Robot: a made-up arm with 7 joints.
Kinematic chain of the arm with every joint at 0, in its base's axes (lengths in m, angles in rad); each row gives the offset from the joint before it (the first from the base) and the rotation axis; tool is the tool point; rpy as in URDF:
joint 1: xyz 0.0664 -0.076 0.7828 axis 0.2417 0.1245 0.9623
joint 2: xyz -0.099 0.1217 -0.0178 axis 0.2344 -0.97 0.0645
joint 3: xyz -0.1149 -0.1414 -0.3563 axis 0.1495 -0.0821 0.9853
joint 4: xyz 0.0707 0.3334 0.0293 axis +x
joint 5: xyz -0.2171 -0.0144 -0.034 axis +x
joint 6: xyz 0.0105 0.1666 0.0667 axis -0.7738 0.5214 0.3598
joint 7: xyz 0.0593 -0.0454 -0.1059 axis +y
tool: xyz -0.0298 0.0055 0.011 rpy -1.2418 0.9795 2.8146
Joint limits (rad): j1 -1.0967..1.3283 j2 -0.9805..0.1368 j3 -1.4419..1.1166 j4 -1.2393..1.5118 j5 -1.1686..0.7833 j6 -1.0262..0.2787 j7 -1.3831..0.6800
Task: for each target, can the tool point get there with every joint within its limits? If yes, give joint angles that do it. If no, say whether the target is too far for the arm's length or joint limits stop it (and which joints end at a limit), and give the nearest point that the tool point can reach.
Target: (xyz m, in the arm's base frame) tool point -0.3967 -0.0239 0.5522
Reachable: yes | joints 1.0339 -0.6411 -0.6049 0.2891 0.6179 -0.6944 0.4895
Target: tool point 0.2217 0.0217 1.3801
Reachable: no: joint limits stop it (at a limit: joint 1, joint 2, joint 3, joint 4, joint 6) | nearest point -0.0485 0.4334 0.9207 | short by 0.673 m
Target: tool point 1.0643 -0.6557 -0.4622
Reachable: no: too far | nearest point 0.4223 -0.2574 0.2612 | short by 1.046 m
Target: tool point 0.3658 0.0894 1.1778
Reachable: no: joint limits stop it (at a limit: joint 1, joint 2, joint 4, joint 6, joint 7) | nearest point 0.0840 0.4325 0.8164 | short by 0.572 m
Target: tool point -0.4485 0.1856 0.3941
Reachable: yes | joints 0.4123 -0.6360 -0.4008 0.2186 -0.3841 -0.7094 -0.6481
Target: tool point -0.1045 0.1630 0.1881
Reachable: yes | joints 0.3040 -0.2760 -0.9644 0.0385 -0.6019 -0.5107 -1.1729
